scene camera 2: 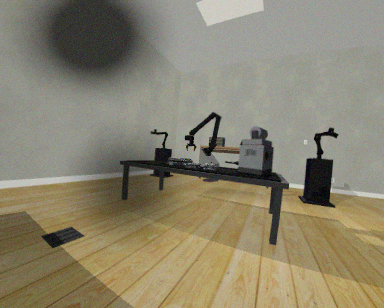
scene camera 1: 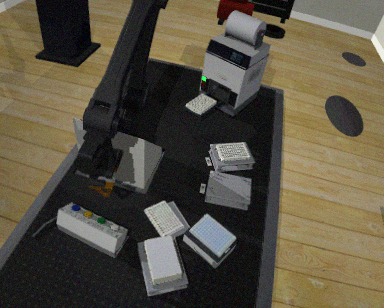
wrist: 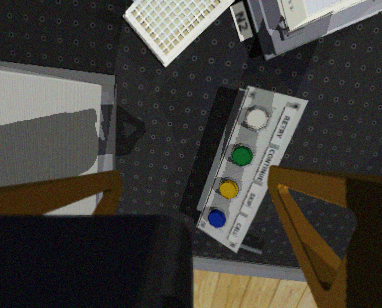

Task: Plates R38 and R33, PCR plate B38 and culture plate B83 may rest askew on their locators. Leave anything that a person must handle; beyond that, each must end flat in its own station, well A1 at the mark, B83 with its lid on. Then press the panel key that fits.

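My gripper (scene camera 1: 104,188) (scene camera 2: 191,148) (wrist: 193,177) is open and empty, high above the table by the key panel (scene camera 1: 90,231) (wrist: 251,172). The panel has white, green, yellow and blue keys marked RETRY, CONTINUE, SKIP and CALL. A gridded white plate (scene camera 1: 164,218) (wrist: 177,25) lies askew, overlapping a pale flat piece (scene camera 1: 182,218). A plain white-topped plate (scene camera 1: 162,260) (wrist: 327,5) sits on a grey station (scene camera 1: 145,274) (wrist: 272,47) near the N2 tag. A bluish plate (scene camera 1: 212,235) and a white well plate (scene camera 1: 233,151) sit on other stations. Plate codes are unreadable.
A grey station (scene camera 1: 228,191) shows no plate on it. A printer-like machine (scene camera 1: 231,70) (scene camera 2: 256,156) stands at the far end, with a small white plate (scene camera 1: 201,104) before it. A pale sloped box (scene camera 1: 142,162) (wrist: 45,140) stands under the arm, left of the gripper in the wrist view.
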